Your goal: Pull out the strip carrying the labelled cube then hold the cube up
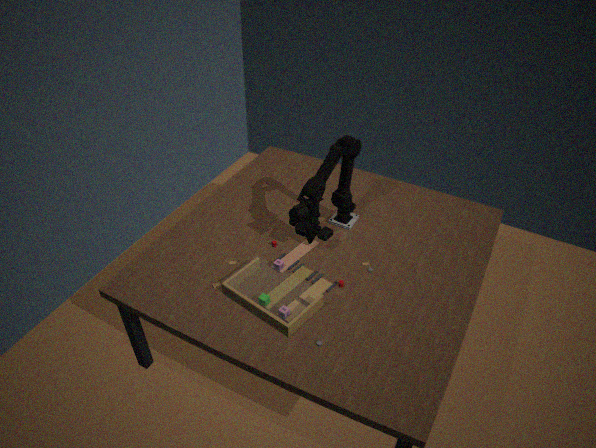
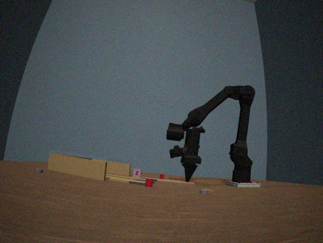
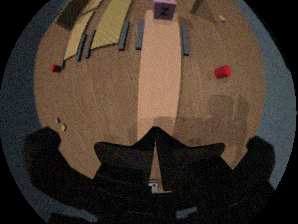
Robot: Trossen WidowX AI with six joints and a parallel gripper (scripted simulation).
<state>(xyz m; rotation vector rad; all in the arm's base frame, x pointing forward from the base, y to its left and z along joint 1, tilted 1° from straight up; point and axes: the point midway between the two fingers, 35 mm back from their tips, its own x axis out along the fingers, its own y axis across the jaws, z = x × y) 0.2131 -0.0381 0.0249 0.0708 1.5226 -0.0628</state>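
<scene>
Right now the pink strip is 90 mm ahead of my gripper tip and 10 mm to the right of it.
</scene>
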